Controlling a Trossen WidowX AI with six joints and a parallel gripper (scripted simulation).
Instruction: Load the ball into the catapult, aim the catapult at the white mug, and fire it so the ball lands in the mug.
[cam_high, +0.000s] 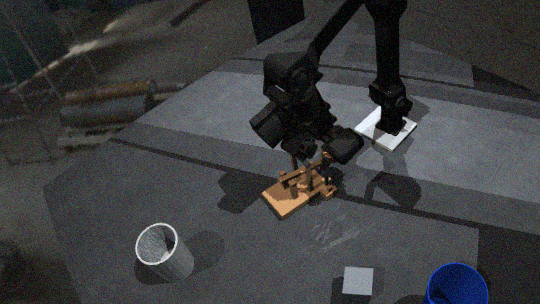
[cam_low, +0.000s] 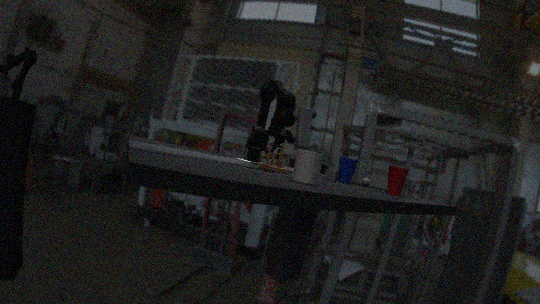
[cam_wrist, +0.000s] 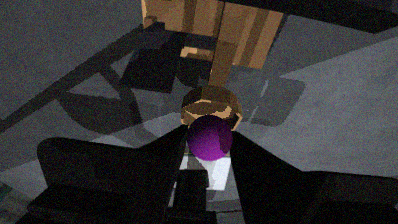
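My gripper tip is 10 mm below the purple ball. From my gripper tip the other things lie so: wooden catapult (70 mm ahead, 20 mm below); then grey block (210 mm to the left, 210 mm ahead, 50 mm below); then blue cup (360 mm to the left, 170 mm ahead, 40 mm below).
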